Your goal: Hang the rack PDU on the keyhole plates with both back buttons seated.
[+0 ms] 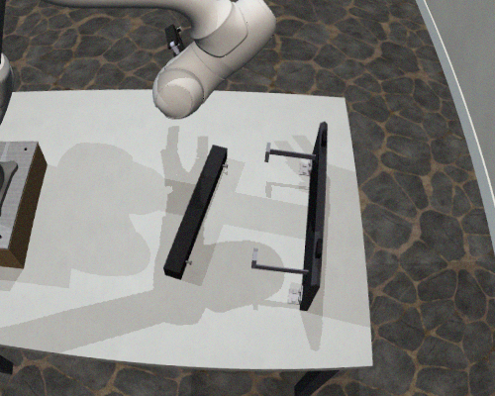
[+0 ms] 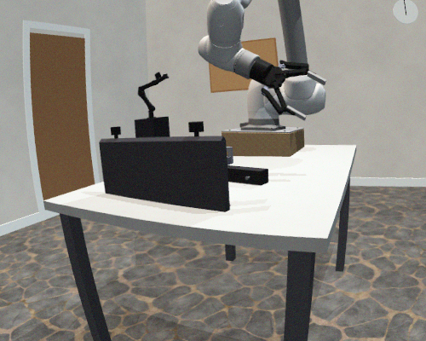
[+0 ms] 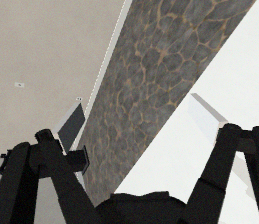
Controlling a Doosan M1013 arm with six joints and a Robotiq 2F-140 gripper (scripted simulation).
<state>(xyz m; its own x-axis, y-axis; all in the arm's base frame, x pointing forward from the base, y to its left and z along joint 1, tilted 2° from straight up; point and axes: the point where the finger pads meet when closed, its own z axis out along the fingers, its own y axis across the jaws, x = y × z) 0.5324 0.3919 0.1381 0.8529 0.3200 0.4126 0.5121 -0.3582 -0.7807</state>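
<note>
Now: hand 80 mm short of the rack PDU, 330 mm to the left of it and 230 mm above it. Also, from my hand: black panel: 360 mm ahead, 350 mm to the right, 170 mm below.
</note>
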